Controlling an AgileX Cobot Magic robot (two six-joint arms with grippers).
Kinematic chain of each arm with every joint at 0, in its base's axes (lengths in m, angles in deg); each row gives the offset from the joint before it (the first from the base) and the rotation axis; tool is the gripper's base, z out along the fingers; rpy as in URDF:
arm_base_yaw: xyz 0 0 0.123 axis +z
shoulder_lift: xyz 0 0 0 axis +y
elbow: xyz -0.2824 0 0.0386 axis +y
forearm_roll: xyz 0.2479 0 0.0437 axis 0.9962 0 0.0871
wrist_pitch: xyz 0 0 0 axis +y
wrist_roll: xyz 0.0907 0 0.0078 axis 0.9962 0 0.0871
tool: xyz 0 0 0 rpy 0 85 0
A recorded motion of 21 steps. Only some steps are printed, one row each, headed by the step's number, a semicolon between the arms.
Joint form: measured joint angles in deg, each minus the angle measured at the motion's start. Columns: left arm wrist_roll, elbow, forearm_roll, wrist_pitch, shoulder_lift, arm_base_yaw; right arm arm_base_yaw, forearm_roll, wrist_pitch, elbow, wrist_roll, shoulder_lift.
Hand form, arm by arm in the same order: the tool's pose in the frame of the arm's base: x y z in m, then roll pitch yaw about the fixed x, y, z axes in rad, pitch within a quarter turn. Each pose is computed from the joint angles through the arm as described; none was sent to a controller.
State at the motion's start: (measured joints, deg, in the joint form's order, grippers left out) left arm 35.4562 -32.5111 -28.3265 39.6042 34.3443 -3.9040; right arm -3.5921 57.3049 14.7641 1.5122 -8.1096 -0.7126
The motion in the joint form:
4: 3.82 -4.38 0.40 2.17 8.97 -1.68; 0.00 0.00 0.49 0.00 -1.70 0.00
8: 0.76 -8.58 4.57 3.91 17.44 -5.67; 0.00 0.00 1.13 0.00 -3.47 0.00
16: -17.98 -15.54 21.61 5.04 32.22 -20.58; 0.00 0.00 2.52 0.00 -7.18 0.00
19: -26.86 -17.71 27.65 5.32 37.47 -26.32; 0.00 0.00 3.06 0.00 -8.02 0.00
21: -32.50 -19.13 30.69 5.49 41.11 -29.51; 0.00 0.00 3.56 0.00 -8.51 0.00
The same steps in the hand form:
4: 0.1353 -0.0418 0.3052 3.0691 0.9166 2.5494; 0.0553 0.0168 0.1918 1.6672 0.7398 1.7970
8: 0.1607 -0.0528 0.3020 3.1038 0.7961 2.5233; 0.0551 0.0177 0.1912 1.6783 0.7694 1.8163
16: 0.1972 -0.0980 0.2832 3.0842 0.5620 2.4526; 0.0547 0.0195 0.1900 1.7049 0.8308 1.8611
19: 0.2056 -0.1207 0.2727 3.0733 0.4929 2.4531; 0.0545 0.0202 0.1896 1.7145 0.8441 1.8776
21: 0.2108 -0.1359 0.2642 3.0730 0.4519 2.4687; 0.0543 0.0208 0.1892 1.7229 0.8513 1.8920

